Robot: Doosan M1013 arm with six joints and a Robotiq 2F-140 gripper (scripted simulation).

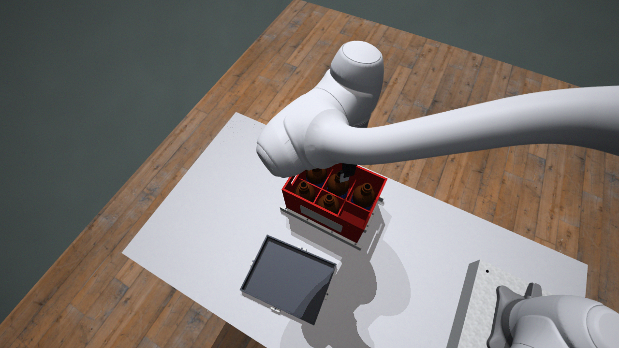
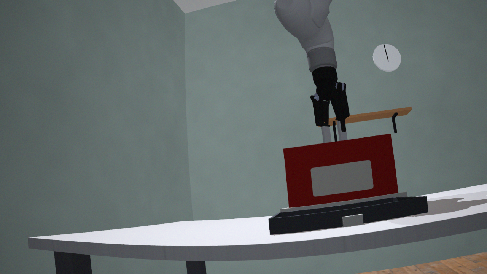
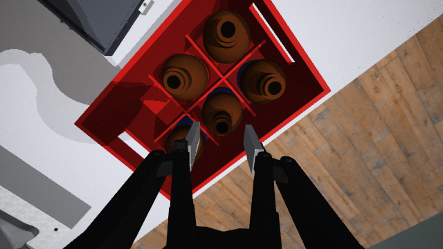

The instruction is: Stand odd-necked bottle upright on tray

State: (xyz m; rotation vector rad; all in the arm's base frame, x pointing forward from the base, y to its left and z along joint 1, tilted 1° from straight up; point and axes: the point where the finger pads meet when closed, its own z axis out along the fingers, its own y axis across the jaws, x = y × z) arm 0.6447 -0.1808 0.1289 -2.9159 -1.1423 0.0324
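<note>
Right now my hand is 130 mm above the crate and 40 mm to the right of it. Round my hand: dark tray: 330 mm to the left, 200 mm below, 20 mm ahead.
</note>
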